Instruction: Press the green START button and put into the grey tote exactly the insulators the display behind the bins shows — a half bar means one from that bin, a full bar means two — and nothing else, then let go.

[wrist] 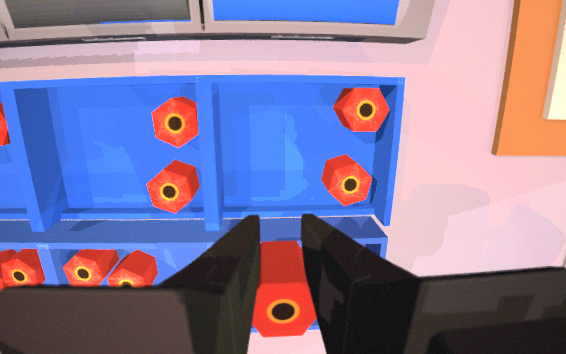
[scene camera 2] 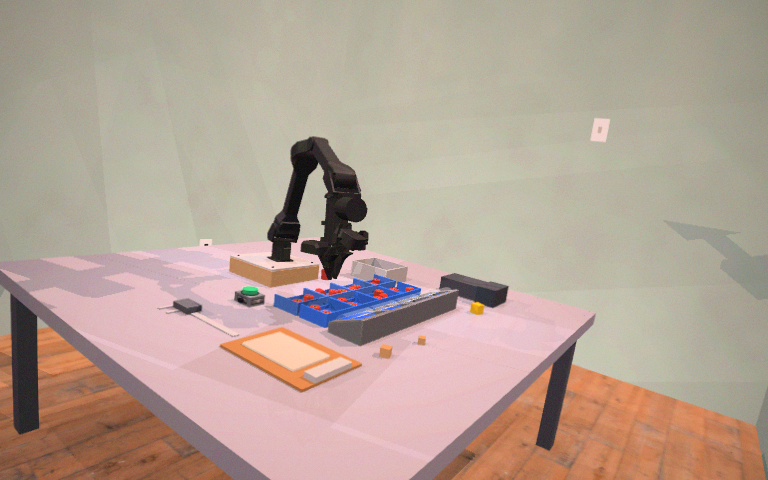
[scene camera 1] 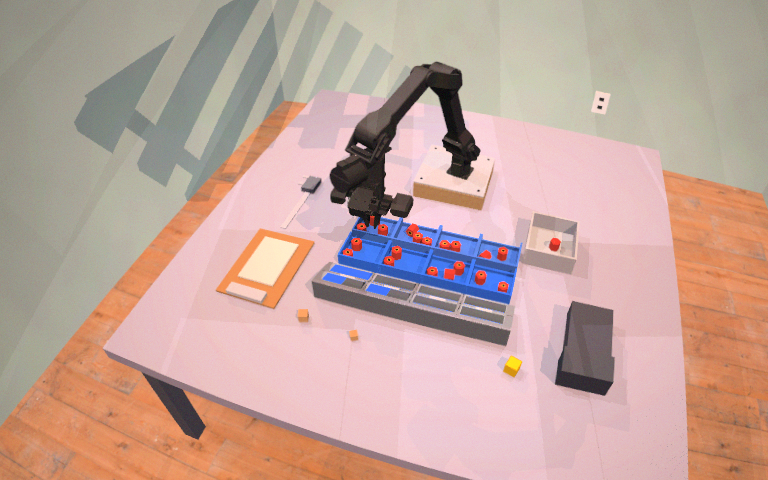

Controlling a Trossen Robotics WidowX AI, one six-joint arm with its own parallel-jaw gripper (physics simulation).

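My gripper (scene camera 1: 372, 225) (scene camera 2: 332, 275) (wrist: 280, 225) is shut on a red insulator (scene camera 1: 372, 219) (scene camera 2: 324, 274) (wrist: 281, 280), held above the back-row left end of the blue bins (scene camera 1: 413, 264) (scene camera 2: 313, 317) (wrist: 125, 150). Red insulators lie in both bin rows. The grey tote (scene camera 1: 549, 262) (scene camera 2: 368, 269) stands beside the bins, with one red insulator (scene camera 1: 555, 244) inside. On the display (scene camera 1: 410, 311) (scene camera 2: 407, 316), the leftmost module's upper window shows a full blue bar and its lower window a half bar; the second module's lower window shows a half bar. The green START button (scene camera 2: 249, 290) shows in scene camera 2.
An orange board (scene camera 1: 225, 287) (scene camera 2: 232, 346) lies left of the display. A dark block (scene camera 1: 589, 345) (scene camera 2: 472, 289) and a yellow cube (scene camera 1: 512, 366) (scene camera 2: 476, 308) are at the right. Two small orange cubes (scene camera 1: 303, 315) (scene camera 1: 353, 335) lie before the display. A small grey device (scene camera 1: 310, 183) (scene camera 2: 187, 306) lies behind the board.
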